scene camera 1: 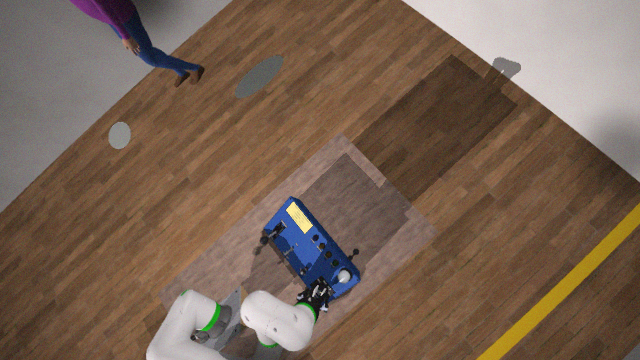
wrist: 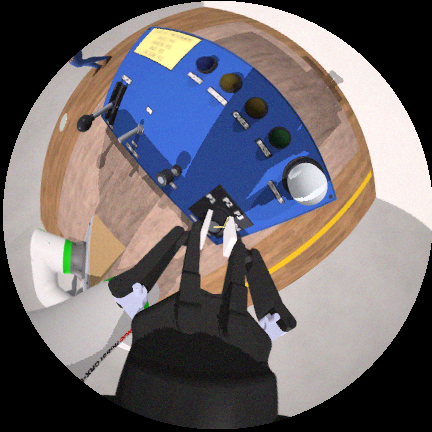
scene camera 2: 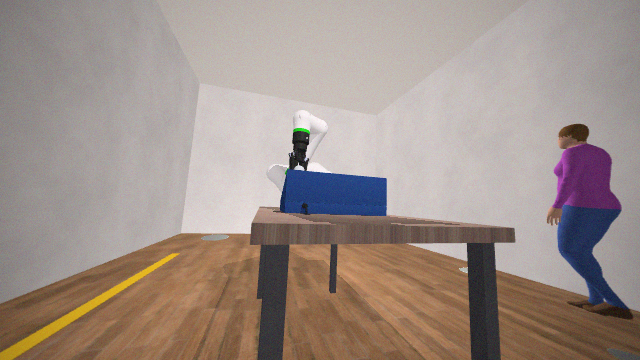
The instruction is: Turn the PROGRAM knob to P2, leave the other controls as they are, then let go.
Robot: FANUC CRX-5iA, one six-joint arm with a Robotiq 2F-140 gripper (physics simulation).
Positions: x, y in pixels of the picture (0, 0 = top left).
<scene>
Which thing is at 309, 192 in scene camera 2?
A blue control panel.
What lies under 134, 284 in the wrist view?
My gripper.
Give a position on a blue control panel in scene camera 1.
312, 247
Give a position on a blue control panel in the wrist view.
235, 141
</scene>
